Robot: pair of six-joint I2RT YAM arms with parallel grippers.
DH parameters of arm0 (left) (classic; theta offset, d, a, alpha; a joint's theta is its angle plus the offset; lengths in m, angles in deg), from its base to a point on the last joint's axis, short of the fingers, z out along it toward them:
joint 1: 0 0.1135 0.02 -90
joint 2: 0 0 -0.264 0
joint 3: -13.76 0 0.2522 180
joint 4: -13.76 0 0.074 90
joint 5: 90 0 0 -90
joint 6: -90 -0.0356 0 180
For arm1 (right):
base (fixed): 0 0 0 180
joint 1: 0 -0.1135 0.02 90
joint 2: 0 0 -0.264 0
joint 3: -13.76 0 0.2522 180
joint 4: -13.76 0 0.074 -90
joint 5: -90 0 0 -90
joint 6: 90 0.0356 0 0
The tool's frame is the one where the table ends.
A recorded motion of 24 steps. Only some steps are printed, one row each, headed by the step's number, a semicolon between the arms.
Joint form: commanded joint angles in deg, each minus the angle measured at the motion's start. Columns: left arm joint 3, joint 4, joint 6, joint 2, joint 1, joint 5; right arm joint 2, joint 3, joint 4, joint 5, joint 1, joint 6.
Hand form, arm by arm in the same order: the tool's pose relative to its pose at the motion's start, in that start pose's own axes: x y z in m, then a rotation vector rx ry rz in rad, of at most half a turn. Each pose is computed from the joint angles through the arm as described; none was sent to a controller.
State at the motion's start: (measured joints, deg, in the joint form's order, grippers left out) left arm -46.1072 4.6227 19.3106 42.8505 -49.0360 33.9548; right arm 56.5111 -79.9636 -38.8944 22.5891 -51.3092 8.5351
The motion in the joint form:
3: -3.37 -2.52 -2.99 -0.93 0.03 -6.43; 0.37 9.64 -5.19 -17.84 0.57 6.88
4: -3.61 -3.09 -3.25 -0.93 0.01 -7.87; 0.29 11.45 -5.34 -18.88 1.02 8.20
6: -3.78 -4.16 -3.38 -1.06 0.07 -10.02; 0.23 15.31 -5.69 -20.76 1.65 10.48
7: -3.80 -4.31 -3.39 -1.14 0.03 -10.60; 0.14 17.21 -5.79 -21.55 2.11 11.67
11: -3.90 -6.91 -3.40 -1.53 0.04 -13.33; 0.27 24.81 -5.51 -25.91 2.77 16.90
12: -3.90 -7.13 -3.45 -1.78 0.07 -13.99; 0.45 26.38 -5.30 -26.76 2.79 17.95
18: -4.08 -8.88 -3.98 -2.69 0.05 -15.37; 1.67 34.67 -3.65 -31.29 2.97 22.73
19: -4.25 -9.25 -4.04 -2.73 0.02 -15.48; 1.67 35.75 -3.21 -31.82 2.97 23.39
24: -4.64 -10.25 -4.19 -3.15 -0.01 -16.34; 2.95 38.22 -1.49 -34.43 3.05 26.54
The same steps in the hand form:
3: -0.0181 -0.0062 -0.0061 -0.0992 -0.0599 0.0681; 0.0528 -0.0324 0.0251 0.3658 0.1864 0.1852
4: -0.0187 -0.0057 -0.0064 -0.1244 -0.0627 0.0693; 0.0616 -0.0372 0.0278 0.3992 0.2083 0.2160
6: -0.0186 -0.0045 -0.0073 -0.1647 -0.0631 0.0647; 0.0812 -0.0463 0.0337 0.4605 0.2605 0.2700
7: -0.0187 -0.0045 -0.0076 -0.1739 -0.0653 0.0643; 0.0908 -0.0509 0.0356 0.4909 0.2829 0.2981
11: -0.0160 -0.0029 -0.0096 -0.2294 -0.0486 0.0473; 0.1303 -0.0659 0.0443 0.6202 0.3654 0.3973
12: -0.0163 -0.0032 -0.0107 -0.2408 -0.0525 0.0485; 0.1388 -0.0687 0.0463 0.6452 0.3827 0.4150
18: -0.0163 -0.0050 -0.0146 -0.2668 -0.0485 0.0528; 0.1841 -0.0822 0.0539 0.7784 0.4689 0.4858
19: -0.0167 -0.0054 -0.0149 -0.2689 -0.0463 0.0526; 0.1894 -0.0834 0.0542 0.7932 0.4732 0.4939
24: -0.0180 -0.0068 -0.0170 -0.2837 -0.0473 0.0539; 0.2032 -0.0892 0.0580 0.8615 0.4738 0.5297

